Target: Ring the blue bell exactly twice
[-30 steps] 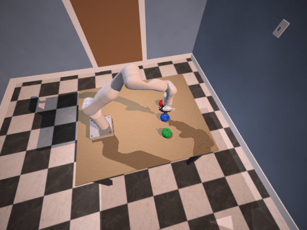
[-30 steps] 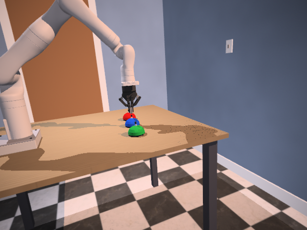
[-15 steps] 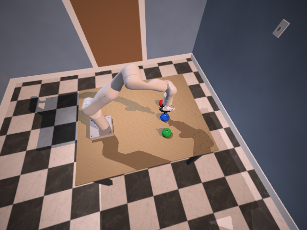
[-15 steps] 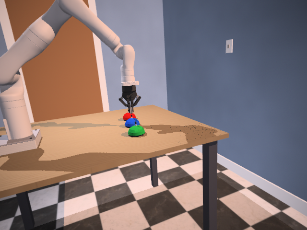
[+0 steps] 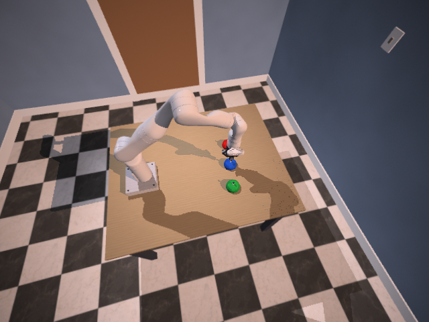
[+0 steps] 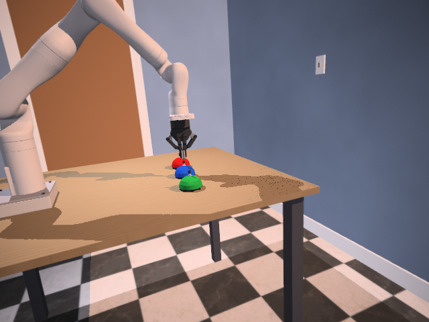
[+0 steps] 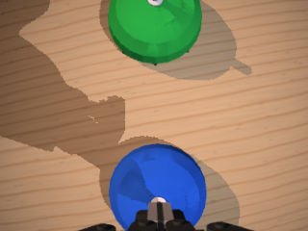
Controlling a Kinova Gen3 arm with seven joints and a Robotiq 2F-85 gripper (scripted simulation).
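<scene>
Now: the blue bell 50 mm below my hand. Round my hand: green bell (40 mm behind, 150 mm to the right, 50 mm below); then red bell (40 mm ahead, 150 mm to the left, 50 mm below).
</scene>
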